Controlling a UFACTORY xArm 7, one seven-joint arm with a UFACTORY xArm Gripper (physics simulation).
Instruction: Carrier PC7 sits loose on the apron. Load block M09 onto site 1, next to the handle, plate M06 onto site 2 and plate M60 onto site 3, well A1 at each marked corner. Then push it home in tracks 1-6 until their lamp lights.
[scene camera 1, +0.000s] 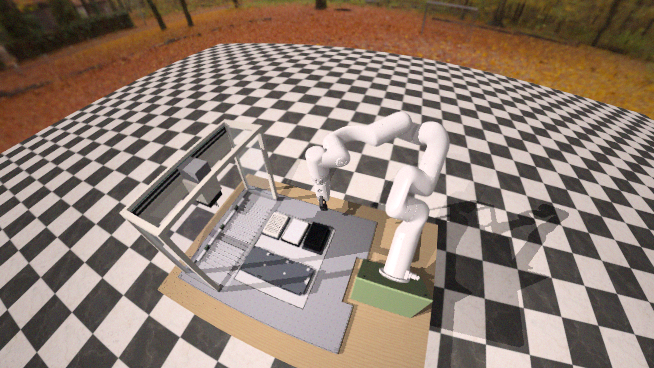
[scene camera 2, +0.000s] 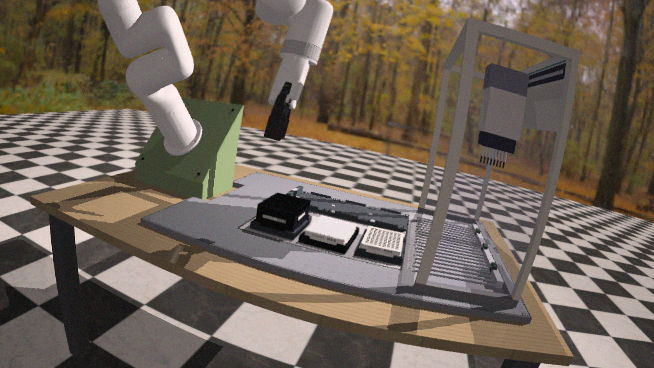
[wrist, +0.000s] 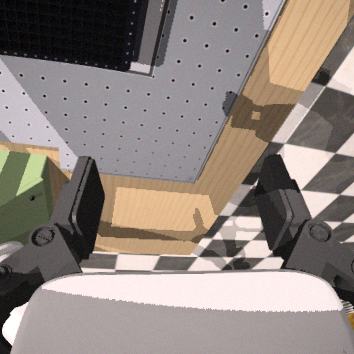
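Where they show: gripper, between the fingertips: (scene camera 1: 325, 201) (scene camera 2: 274, 138) (wrist: 179, 174); arm's base, origin of its link: (scene camera 1: 394, 276) (scene camera 2: 183, 137).
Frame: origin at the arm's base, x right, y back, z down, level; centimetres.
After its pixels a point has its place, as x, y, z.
The carrier (scene camera 1: 270, 267) {-16.9, -49.8, 11.6} (scene camera 2: 372, 214) {-17.5, -53.3, 11.6} is a long dark slate plate lying flat in front of the tracks (scene camera 1: 246, 220) {-2.0, -77.6, 12.3} (scene camera 2: 450, 250). Beside it stand, in a row, a tall black block (scene camera 1: 318, 237) {5.8, -37.5, 7.9} (scene camera 2: 283, 210) {12.3, -41.7, 7.2} (wrist: 65, 30) {6.9, -37.4, 8.7}, a plain white plate (scene camera 1: 295, 231) {4.4, -49.8, 10.1} (scene camera 2: 330, 231) {8.2, -51.0, 10.0} and an off-white plate with many wells (scene camera 1: 275, 224) {3.0, -61.1, 10.4} (scene camera 2: 384, 240) {4.1, -61.7, 10.2}. The black block is farthest from the tracks. Labels and corner marks are too small to read. My gripper (scene camera 1: 323, 206) {15.7, -39.1, -7.2} (scene camera 2: 276, 138) {15.7, -39.1, -7.2} (wrist: 179, 174) {15.7, -39.1, -7.2} is open and empty, high above the table edge, off to one side of the black block.
A grey perforated deck (scene camera 1: 280, 320) {-33.8, -33.0, 12.7} (scene camera 2: 200, 220) {19.6, -25.7, 12.7} (wrist: 115, 115) {14.0, -26.5, 12.7} lies on the wooden table (scene camera 1: 390, 340) {-20.1, 9.3, 13.9} (scene camera 2: 220, 270) {32.7, -41.1, 14.0}. A tall frame (scene camera 1: 266, 165) {17.0, -72.1, -13.9} (scene camera 2: 455, 140) {19.0, -72.2, -14.0} stands over the tracks and carries a pipette head (scene camera 1: 200, 185) (scene camera 2: 502, 107). The green base block (scene camera 1: 387, 297) {-10.0, 0.4, -2.3} (scene camera 2: 225, 155) {-4.7, -13.4, 3.1} (wrist: 25, 195) {4.4, -13.2, 6.8} supports the arm.
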